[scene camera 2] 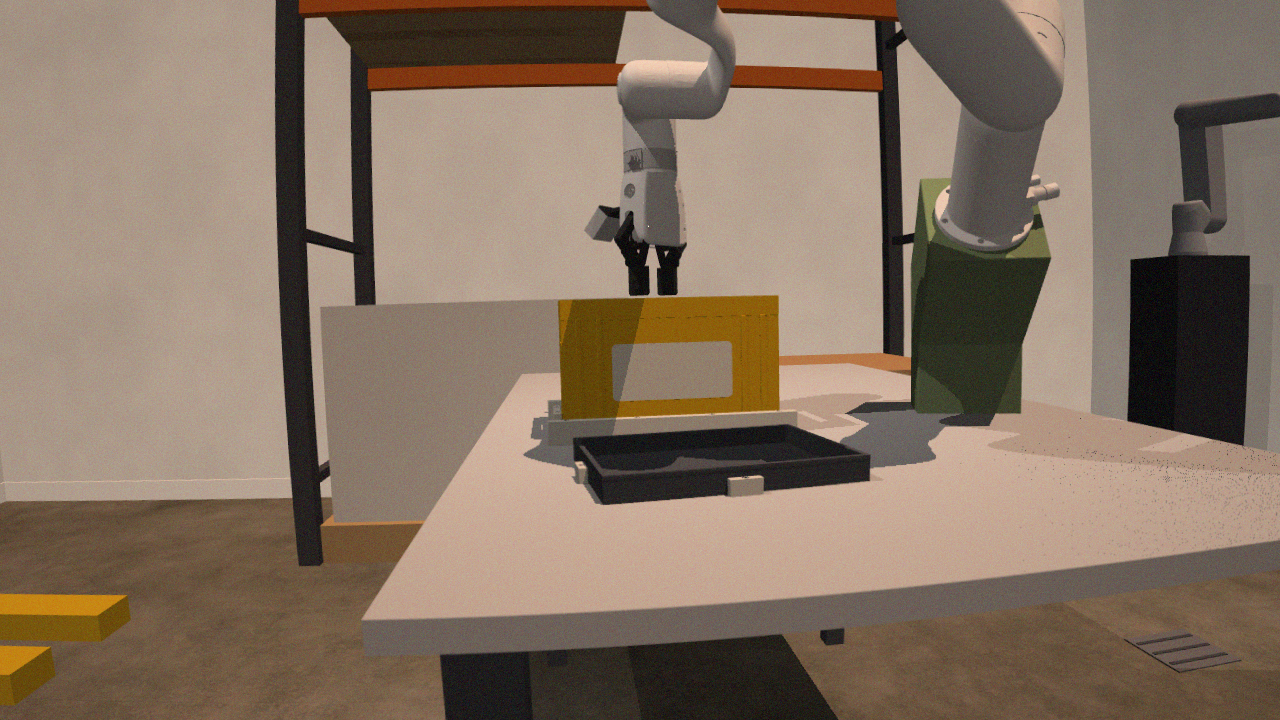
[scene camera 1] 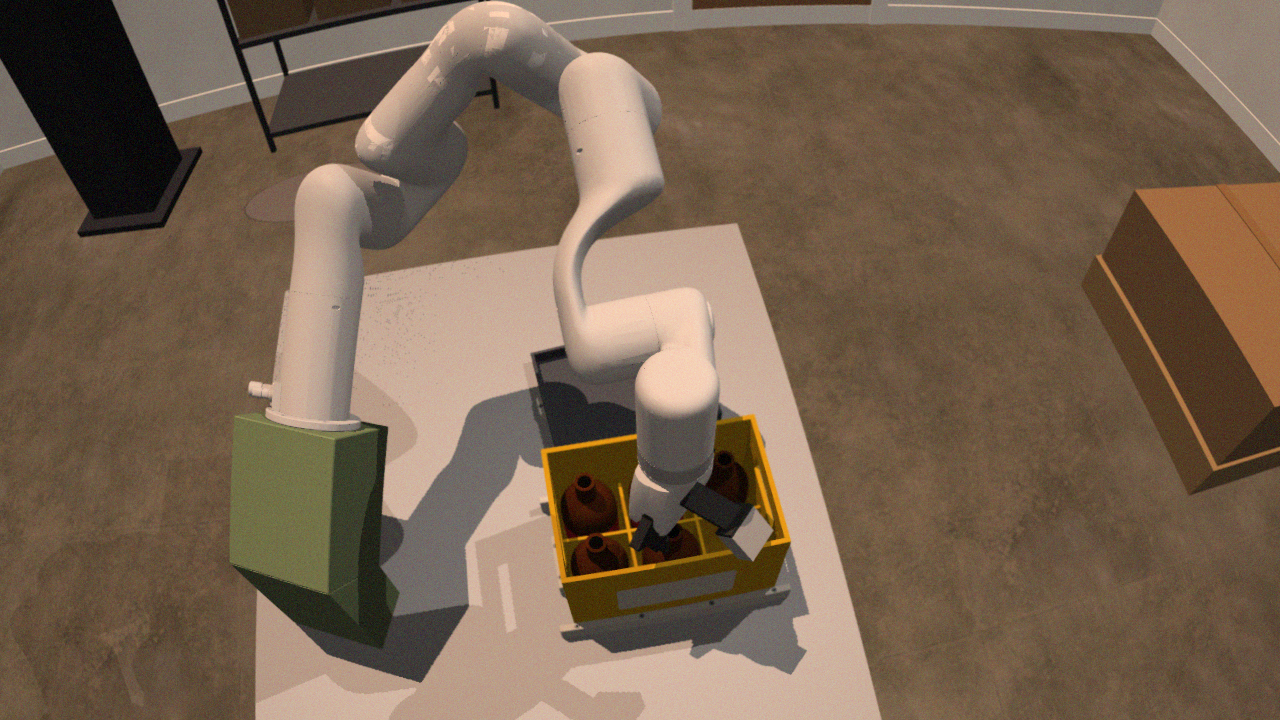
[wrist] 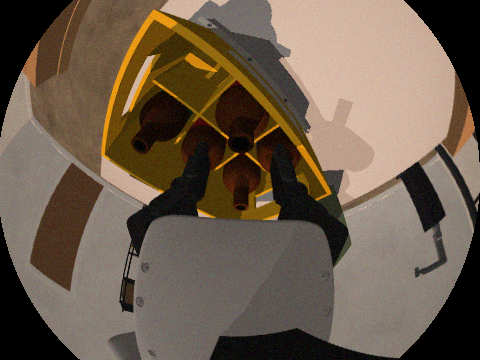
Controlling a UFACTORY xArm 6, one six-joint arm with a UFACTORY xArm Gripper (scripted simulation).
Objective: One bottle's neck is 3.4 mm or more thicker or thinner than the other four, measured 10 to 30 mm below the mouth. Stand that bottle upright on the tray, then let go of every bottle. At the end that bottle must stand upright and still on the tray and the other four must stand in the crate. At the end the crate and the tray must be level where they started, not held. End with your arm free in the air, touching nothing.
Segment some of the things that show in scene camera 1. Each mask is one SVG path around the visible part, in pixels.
The gripper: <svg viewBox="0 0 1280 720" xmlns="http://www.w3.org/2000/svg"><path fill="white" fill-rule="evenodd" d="M773 529L751 503L734 503L705 486L712 473L716 449L713 450L712 465L710 465L705 474L697 480L684 485L667 485L652 479L644 472L638 460L639 465L633 476L629 500L630 518L636 523L640 521L629 544L629 547L640 552L647 546L654 552L661 551L667 554L670 546L670 537L667 534L687 510L717 526L718 529L715 534L741 560L753 562L770 537Z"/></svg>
A dark tray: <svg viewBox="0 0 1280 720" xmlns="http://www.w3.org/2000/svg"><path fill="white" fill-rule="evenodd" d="M718 405L717 420L720 420L722 417L722 411L720 406ZM530 353L555 447L637 434L636 378L604 385L590 385L578 379L572 371L564 345Z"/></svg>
A yellow crate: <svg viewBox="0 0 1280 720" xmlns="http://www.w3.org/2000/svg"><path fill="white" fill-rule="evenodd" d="M754 414L718 420L714 441L714 449L716 449L714 457L720 451L729 451L735 456L735 461L743 467L749 479L746 503L753 504L774 530L753 562L737 559L715 534L718 529L717 526L687 510L683 516L685 520L679 520L677 523L695 536L700 546L701 555L649 565L642 564L642 550L638 552L629 547L637 529L632 529L628 500L629 484L639 464L637 457L637 434L541 449L561 582L574 623L671 608L775 587L791 539ZM578 474L582 472L592 474L596 480L605 483L613 492L617 503L620 531L603 533L602 535L617 541L624 547L629 559L629 567L631 568L571 577L573 576L571 571L572 553L588 536L567 539L560 502L564 490L574 483L574 479Z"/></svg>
A bottle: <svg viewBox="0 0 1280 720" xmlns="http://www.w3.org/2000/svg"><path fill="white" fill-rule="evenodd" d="M578 474L574 479L574 483L563 493L560 502L567 539L588 536L592 533L601 534L619 531L617 503L611 489L601 481L595 480L589 473Z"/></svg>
A bottle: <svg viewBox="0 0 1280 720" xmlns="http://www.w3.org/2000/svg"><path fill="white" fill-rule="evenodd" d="M718 452L714 457L712 474L705 486L732 502L746 503L749 481L745 470L735 461L735 457L731 452Z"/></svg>
